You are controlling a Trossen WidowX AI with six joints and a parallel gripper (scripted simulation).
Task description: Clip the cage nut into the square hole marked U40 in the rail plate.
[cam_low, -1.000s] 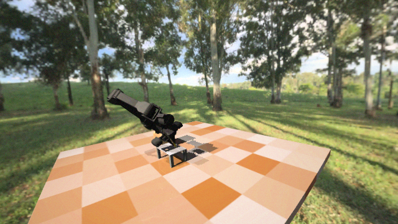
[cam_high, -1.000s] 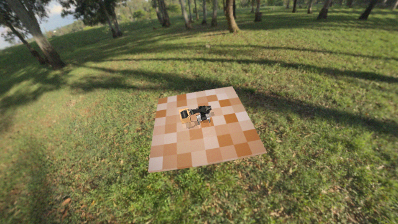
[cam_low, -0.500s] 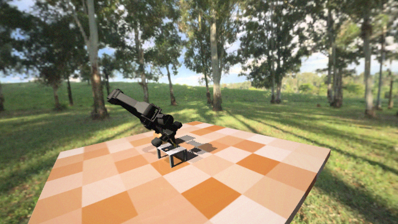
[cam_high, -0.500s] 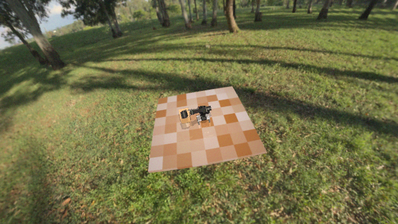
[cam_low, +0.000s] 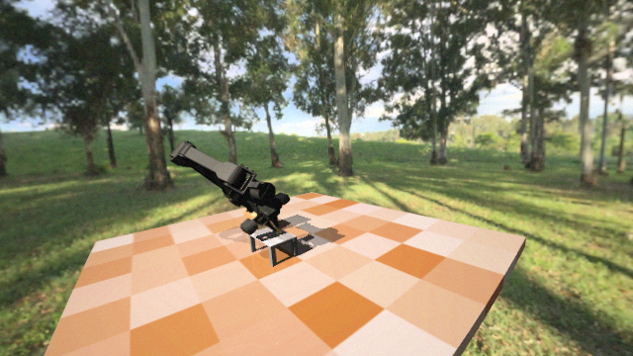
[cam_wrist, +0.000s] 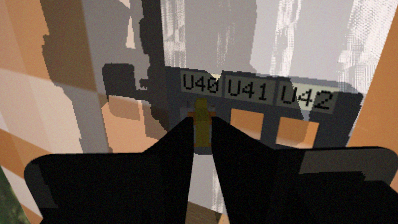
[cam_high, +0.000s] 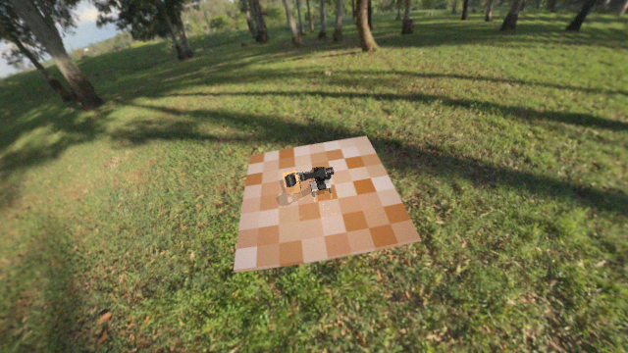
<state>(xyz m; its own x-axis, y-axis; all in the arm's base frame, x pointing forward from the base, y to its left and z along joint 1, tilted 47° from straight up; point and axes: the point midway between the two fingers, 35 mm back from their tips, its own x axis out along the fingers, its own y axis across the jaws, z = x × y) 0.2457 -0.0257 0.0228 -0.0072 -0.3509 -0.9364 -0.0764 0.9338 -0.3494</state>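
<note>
My gripper tip is 1 cm above the cage nut.
</note>
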